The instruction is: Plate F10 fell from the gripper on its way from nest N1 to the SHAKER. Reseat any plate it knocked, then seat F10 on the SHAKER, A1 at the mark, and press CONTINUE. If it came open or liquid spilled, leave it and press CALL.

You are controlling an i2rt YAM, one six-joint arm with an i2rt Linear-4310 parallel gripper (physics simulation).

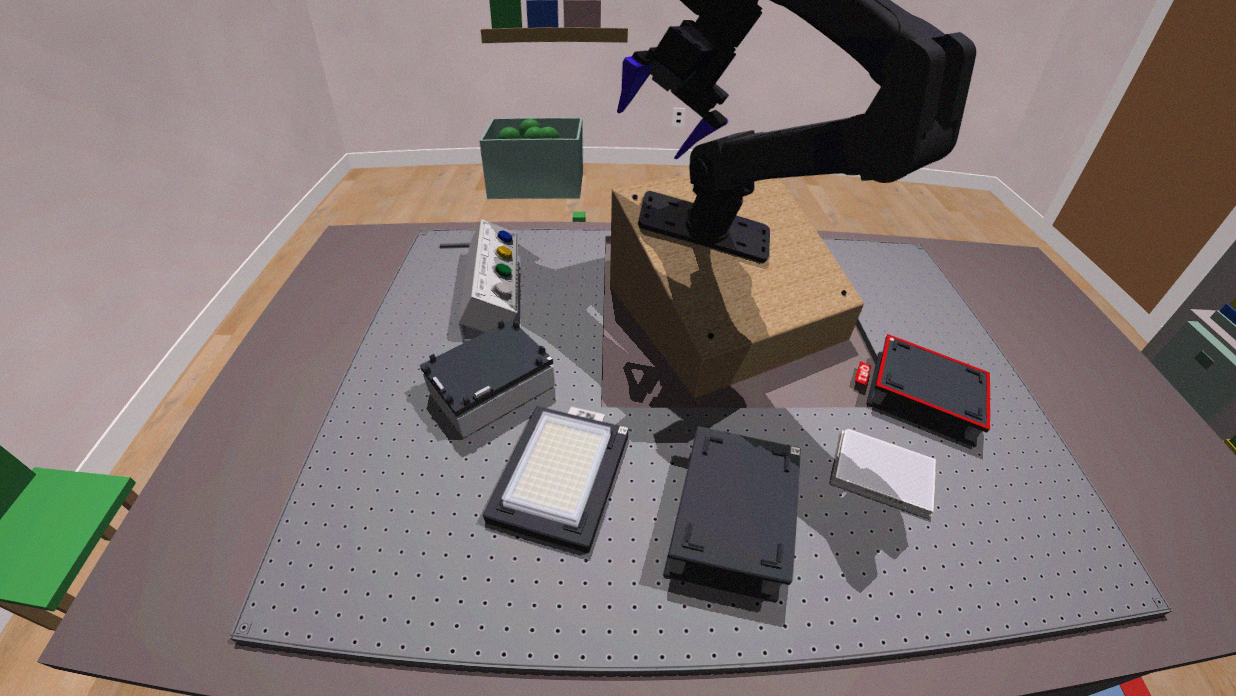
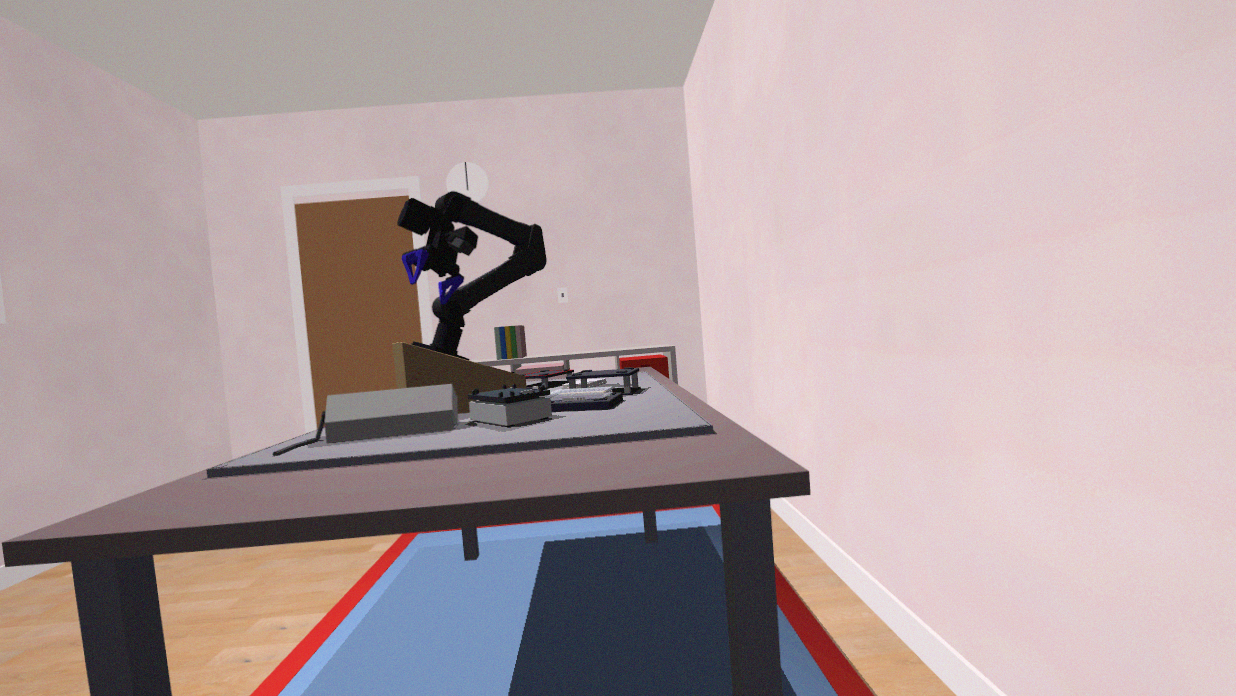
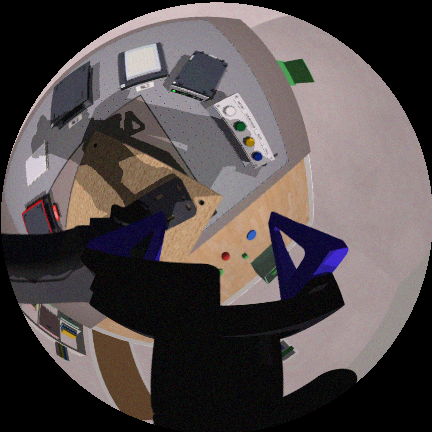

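A white plate lies flat on the board between nest N1 and the red-rimmed stand; its label and A1 corner cannot be read. A small pale mark is beside it, unclear what. Nest N1 is bare. A pale-welled plate lies on nest N2; whether it is fully seated is unclear. The SHAKER bears no plate. The button box has white, green, yellow and blue buttons. My gripper is open and empty, high above the table.
The red-rimmed QR1 stand is at the board's right. The wooden base block carries the arm at the back middle. A bin of green balls stands behind the table.
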